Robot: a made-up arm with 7 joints. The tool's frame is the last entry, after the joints.
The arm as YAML. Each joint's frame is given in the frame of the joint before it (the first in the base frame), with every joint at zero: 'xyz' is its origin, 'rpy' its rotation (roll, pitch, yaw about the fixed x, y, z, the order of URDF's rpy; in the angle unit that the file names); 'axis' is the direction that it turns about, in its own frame. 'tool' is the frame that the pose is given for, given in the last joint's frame.
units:
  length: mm
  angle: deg
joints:
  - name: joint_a
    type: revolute
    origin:
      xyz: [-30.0, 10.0, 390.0]
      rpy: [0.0, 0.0, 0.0]
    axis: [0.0, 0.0, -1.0]
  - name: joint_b
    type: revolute
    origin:
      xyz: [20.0, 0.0, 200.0]
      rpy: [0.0, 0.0, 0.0]
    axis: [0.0, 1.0, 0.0]
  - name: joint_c
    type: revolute
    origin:
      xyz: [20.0, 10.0, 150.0]
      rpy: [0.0, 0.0, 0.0]
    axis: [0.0, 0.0, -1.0]
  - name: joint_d
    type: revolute
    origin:
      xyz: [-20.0, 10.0, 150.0]
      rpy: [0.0, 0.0, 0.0]
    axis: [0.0, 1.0, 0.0]
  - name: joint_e
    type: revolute
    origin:
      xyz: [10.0, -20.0, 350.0]
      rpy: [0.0, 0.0, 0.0]
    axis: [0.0, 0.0, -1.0]
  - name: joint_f
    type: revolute
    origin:
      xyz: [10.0, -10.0, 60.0]
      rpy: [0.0, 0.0, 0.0]
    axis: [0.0, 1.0, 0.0]
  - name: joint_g
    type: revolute
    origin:
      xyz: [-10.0, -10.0, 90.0]
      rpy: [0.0, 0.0, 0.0]
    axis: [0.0, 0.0, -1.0]
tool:
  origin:
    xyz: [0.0, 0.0, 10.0]
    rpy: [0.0, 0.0, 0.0]
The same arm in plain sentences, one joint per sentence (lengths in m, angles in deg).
The arm has seven revolute joints in a row. What follows holds with every joint at zero, and every direction is one of the base frame's. Joint 1 sits 0.03 m along -x and 0.01 m along +y and 0.39 m along +z from the base frame's origin and turns about -z. Joint 2 sits 0.02 m along +x and 0.2 m along +z from joint 1 and turns about +y. Joint 3 sits 0.02 m along +x and 0.01 m along +y and 0.15 m along +z from joint 2 and turns about -z. Joint 4 sits 0.02 m along -x and 0.01 m along +y and 0.15 m along +z from joint 3 and turns about +y. Joint 5 sits 0.01 m along +x and 0.02 m along -y and 0.35 m along +z from joint 4 and turns about -z. Joint 6 sits 0.01 m along +x and 0.01 m along -y and 0.06 m along +z from joint 5 and turns about +y. Joint 7 sits 0.01 m along -x and 0.01 m along -y and 0.09 m along +z from joint 6 and turns about -z. The tool frame, which is the frame that the pose is given for, sits 0.01 m along +z from joint 7; its axes are parallel to the base frame's.
